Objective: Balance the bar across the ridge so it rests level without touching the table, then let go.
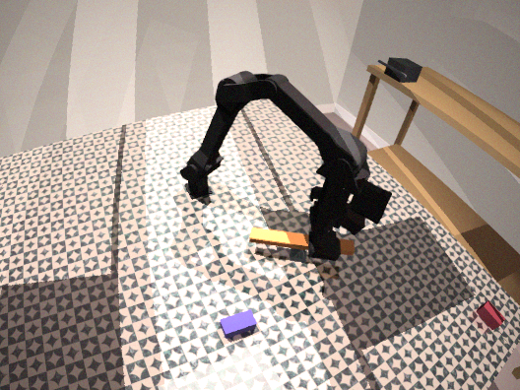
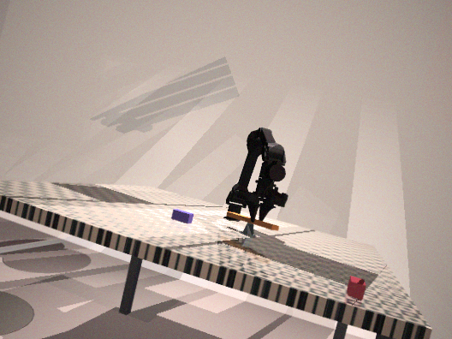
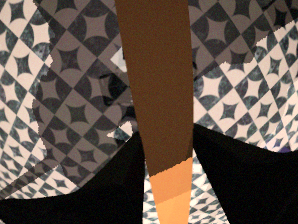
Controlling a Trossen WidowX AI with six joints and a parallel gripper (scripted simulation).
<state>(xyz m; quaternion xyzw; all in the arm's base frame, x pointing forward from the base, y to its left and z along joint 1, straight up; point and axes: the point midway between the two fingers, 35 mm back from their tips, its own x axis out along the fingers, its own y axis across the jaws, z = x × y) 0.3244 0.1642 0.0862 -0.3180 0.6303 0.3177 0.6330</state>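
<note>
The orange bar is 20 mm behind my gripper tip and 20 mm to the right of it. Round my gripper tip: red block 420 mm ahead, 340 mm to the left, 40 mm below; purple block 90 mm ahead, 240 mm to the right, 40 mm below.
</note>
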